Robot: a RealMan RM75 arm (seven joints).
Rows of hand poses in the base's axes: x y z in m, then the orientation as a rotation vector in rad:
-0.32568 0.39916 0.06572 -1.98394 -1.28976 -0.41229
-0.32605 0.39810 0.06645 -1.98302 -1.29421 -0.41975
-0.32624 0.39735 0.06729 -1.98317 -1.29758 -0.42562
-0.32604 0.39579 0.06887 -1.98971 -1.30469 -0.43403
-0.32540 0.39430 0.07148 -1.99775 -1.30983 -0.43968
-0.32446 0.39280 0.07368 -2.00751 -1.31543 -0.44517
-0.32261 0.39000 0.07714 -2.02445 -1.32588 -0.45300
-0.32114 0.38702 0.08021 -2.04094 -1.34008 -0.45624
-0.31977 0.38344 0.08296 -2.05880 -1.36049 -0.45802
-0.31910 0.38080 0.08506 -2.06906 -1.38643 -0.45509
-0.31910 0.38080 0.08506 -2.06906 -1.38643 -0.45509
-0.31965 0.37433 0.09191 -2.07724 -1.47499 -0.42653
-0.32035 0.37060 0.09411 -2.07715 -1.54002 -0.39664
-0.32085 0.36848 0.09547 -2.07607 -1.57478 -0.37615
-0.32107 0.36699 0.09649 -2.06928 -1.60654 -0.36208
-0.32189 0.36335 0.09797 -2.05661 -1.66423 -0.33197
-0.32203 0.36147 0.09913 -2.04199 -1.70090 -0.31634
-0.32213 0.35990 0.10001 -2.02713 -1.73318 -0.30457
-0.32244 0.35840 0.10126 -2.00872 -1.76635 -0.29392
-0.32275 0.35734 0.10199 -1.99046 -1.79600 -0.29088
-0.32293 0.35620 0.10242 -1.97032 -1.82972 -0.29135
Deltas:
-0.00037 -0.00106 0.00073 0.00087 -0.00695 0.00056
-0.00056 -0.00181 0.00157 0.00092 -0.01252 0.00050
-0.00036 -0.00337 0.00315 -0.00493 -0.02283 -0.00147
0.00028 -0.00486 0.00576 -0.01184 -0.03063 -0.00439
0.00122 -0.00636 0.00796 -0.02033 -0.03886 -0.00785
0.00307 -0.00916 0.01142 -0.03590 -0.05237 -0.01295
0.00454 -0.01214 0.01449 -0.05405 -0.06455 -0.01450
0.00591 -0.01572 0.01724 -0.07643 -0.07905 -0.01309
0.00658 -0.01836 0.01934 -0.09675 -0.09167 -0.00388
0.00658 -0.01836 0.01934 -0.09675 -0.09167 -0.00388
0.00603 -0.02483 0.02619 -0.15126 -0.11803 0.04496
0.00533 -0.02856 0.02839 -0.18998 -0.13124 0.08536
0.00483 -0.03068 0.02975 -0.21153 -0.13558 0.10841
0.00461 -0.03217 0.03077 -0.22585 -0.14154 0.13078
0.00379 -0.03581 0.03225 -0.25358 -0.14997 0.17242
0.00365 -0.03769 0.03341 -0.26589 -0.15660 0.20089
0.00355 -0.03926 0.03429 -0.27502 -0.16350 0.22621
0.00324 -0.04076 0.03554 -0.28208 -0.17112 0.25328
0.00293 -0.04182 0.03627 -0.28545 -0.18171 0.27642
0.00275 -0.04296 0.03670 -0.28889 -0.19644 0.30114

